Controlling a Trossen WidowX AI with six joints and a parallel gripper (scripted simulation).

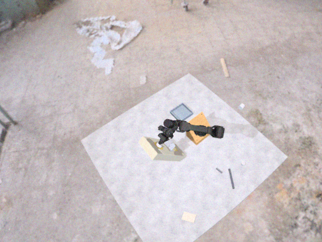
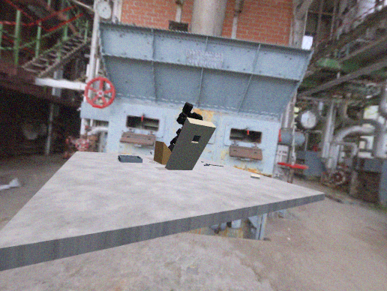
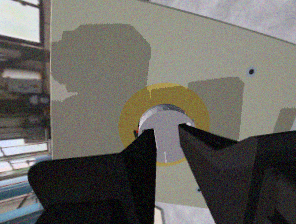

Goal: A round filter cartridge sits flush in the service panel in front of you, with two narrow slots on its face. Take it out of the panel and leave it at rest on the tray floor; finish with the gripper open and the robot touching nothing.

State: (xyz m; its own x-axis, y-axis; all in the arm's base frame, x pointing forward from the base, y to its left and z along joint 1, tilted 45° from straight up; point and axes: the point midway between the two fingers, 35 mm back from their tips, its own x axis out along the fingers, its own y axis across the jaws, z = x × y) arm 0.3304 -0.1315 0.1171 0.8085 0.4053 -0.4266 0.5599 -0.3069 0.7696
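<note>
The beige service panel lies 90 mm below my gripper tip and 30 mm behind it. From my gripper tip the other things lie so: round filter cartridge (10 mm below, 10 mm ahead); then tan tile (490 mm to the left, 250 mm below, 140 mm ahead); then blue-grey tray (410 mm behind, 270 mm to the right, 250 mm below).
</note>
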